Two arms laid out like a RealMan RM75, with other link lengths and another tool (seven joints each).
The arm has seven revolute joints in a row. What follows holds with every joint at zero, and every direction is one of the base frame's. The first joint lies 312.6 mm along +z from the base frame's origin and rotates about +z. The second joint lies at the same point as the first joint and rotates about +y. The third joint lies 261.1 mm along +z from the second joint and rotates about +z. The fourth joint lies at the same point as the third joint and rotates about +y. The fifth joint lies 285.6 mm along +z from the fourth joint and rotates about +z. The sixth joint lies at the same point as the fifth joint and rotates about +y. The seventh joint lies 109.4 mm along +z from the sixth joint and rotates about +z. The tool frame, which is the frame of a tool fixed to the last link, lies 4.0 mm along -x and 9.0 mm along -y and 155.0 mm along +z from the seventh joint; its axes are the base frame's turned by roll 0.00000, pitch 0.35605 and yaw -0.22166 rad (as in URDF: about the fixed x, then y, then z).
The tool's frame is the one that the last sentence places.
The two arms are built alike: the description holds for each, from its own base.
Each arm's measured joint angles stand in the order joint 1, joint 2, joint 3, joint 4, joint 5, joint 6, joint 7.
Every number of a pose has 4 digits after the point. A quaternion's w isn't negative.
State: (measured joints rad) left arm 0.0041 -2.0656 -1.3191 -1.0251 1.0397 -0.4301 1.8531; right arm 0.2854 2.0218 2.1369 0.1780 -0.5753 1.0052 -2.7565
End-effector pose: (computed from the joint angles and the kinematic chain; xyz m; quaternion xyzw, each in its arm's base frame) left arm -0.3387 0.4406 -0.1017 -0.7400 -0.3698 -0.3491 0.4403; right arm 0.4983 0.4429 0.0725 -0.7330 0.3321 -0.0053 0.5937
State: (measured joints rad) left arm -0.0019 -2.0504 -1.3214 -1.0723 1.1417 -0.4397 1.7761; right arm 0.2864 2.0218 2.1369 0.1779 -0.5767 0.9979 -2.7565
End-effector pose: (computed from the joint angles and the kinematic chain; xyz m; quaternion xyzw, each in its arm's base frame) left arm -0.3252 0.4464 -0.0958 -0.7563 -0.3506 -0.3463 0.4303; right arm 0.4996 0.4431 0.0716 -0.7331 0.3337 -0.0079 0.5925
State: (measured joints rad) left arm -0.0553 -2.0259 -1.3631 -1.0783 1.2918 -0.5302 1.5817; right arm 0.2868 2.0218 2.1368 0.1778 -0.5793 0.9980 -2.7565
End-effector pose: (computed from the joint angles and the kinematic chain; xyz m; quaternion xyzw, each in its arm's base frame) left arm -0.3103 0.4538 -0.0925 -0.7689 -0.3634 -0.3505 0.3924; right arm 0.4992 0.4433 0.0710 -0.7341 0.3329 -0.0083 0.5918
